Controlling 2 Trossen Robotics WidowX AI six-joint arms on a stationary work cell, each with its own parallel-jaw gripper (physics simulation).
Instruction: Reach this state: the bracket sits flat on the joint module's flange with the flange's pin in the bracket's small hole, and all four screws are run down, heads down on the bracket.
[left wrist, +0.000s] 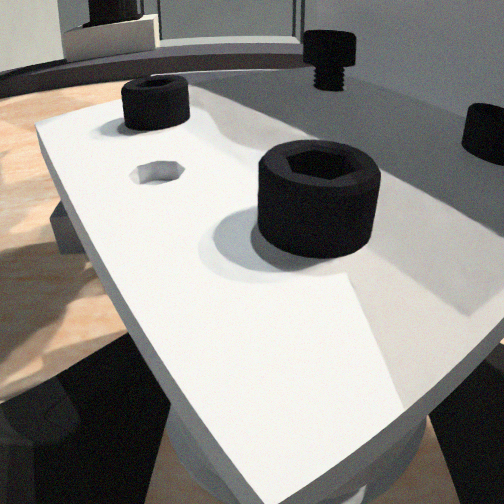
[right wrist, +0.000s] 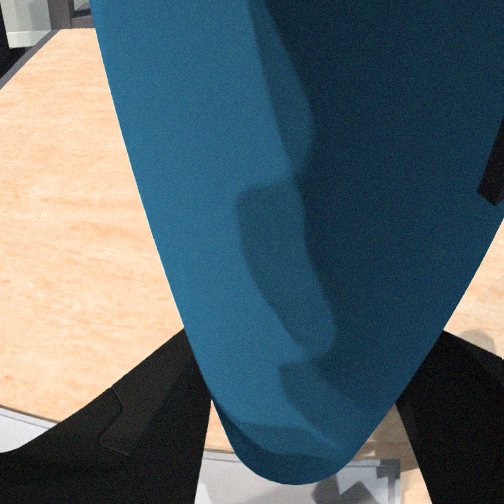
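Observation:
In the left wrist view the white bracket (left wrist: 260, 280) lies flat on top of the grey joint module (left wrist: 200, 465). Its small hole (left wrist: 157, 171) shows near the far left. Two black screws (left wrist: 319, 197) (left wrist: 155, 102) stand with heads down on the bracket. A third screw (left wrist: 329, 57) stands higher at the back with its thread showing. A fourth screw (left wrist: 484, 132) is cut off by the right edge. My left gripper (left wrist: 280, 450) is shut on the joint module under the bracket. In the right wrist view my right gripper (right wrist: 300, 425) is shut on a blue tool handle (right wrist: 310, 225) above the wooden table.
A white block (left wrist: 110, 37) with a dark part on it stands at the back left, behind a grey curved rail (left wrist: 165, 60). A pale grey part (right wrist: 300, 485) lies below the blue handle at the table's near edge.

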